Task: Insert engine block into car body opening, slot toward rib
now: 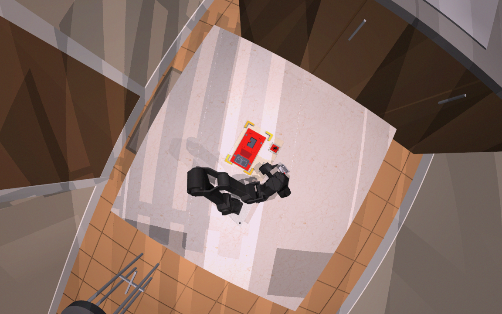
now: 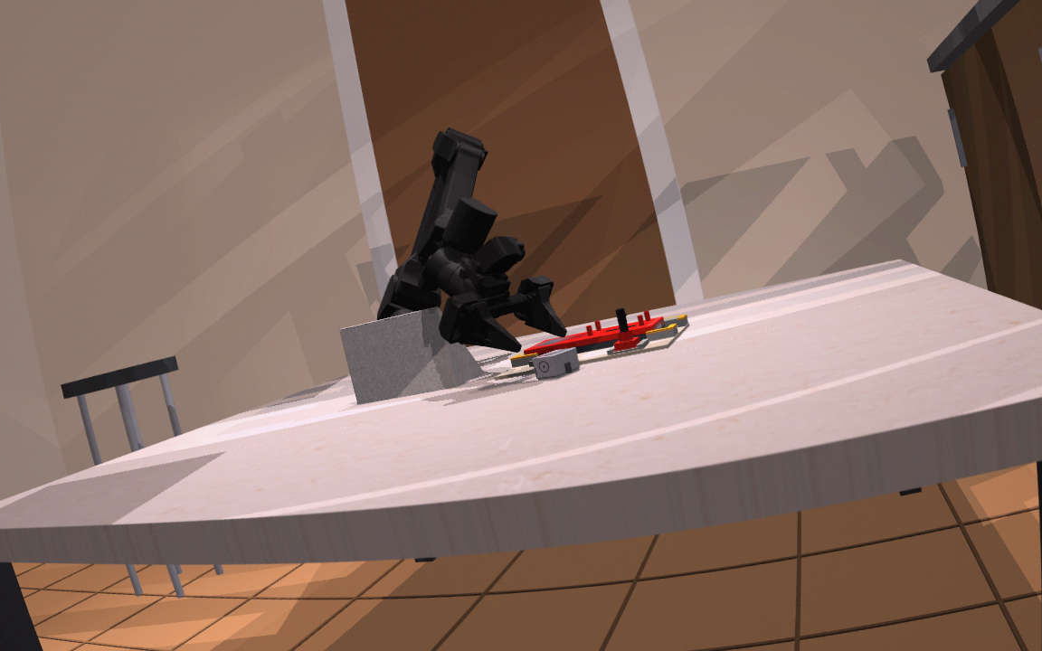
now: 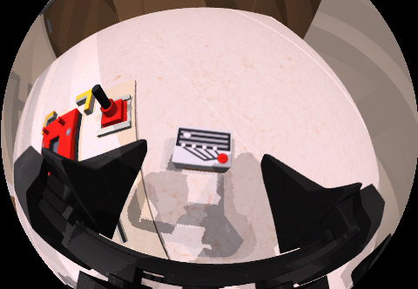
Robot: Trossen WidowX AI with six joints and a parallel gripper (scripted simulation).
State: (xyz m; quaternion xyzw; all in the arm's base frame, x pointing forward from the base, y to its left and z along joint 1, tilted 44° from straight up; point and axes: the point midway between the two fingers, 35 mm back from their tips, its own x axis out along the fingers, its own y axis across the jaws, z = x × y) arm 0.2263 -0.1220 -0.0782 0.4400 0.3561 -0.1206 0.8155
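Now: gripper tip 3 cm above the engine block, 2 cm short of it and 1 cm to the left of it.
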